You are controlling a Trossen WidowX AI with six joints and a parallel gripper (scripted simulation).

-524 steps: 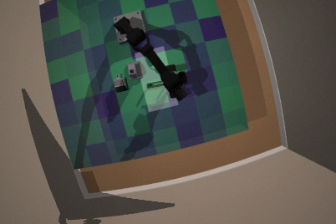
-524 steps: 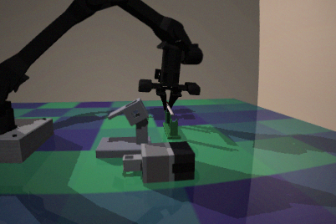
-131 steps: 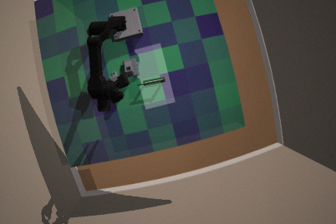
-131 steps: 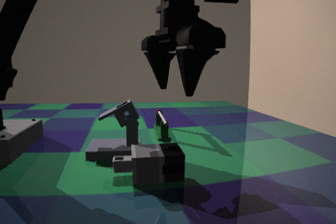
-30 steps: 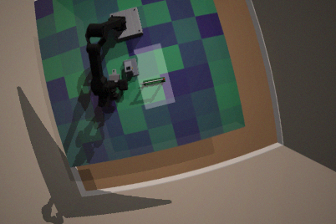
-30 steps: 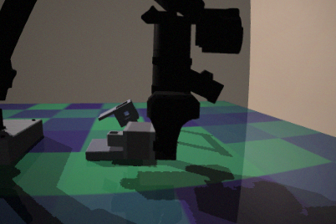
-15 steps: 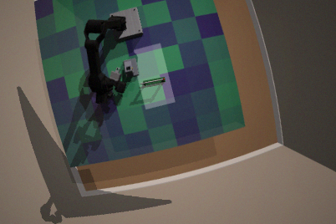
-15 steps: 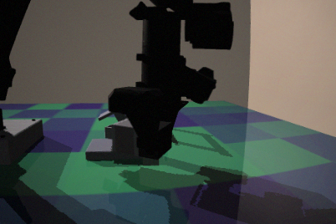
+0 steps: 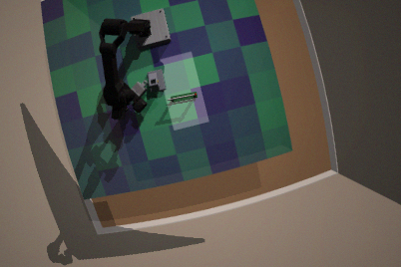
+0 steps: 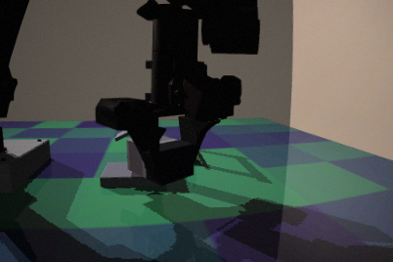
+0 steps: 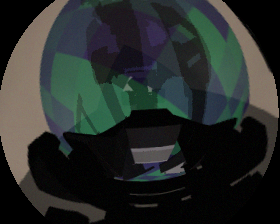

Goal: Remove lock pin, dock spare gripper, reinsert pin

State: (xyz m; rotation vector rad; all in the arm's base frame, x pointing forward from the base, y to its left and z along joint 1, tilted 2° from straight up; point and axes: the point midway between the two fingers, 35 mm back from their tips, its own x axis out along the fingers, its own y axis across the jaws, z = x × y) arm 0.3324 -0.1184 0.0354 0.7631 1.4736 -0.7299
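The spare gripper lies 40 mm to the left of my gripper tip, 20 mm behind it and 20 mm above it. The rest, counted from my gripper tip: grey mount (120 mm to the left, 50 mm behind); small green bracket (250 mm to the left, 60 mm ahead, 30 mm below).
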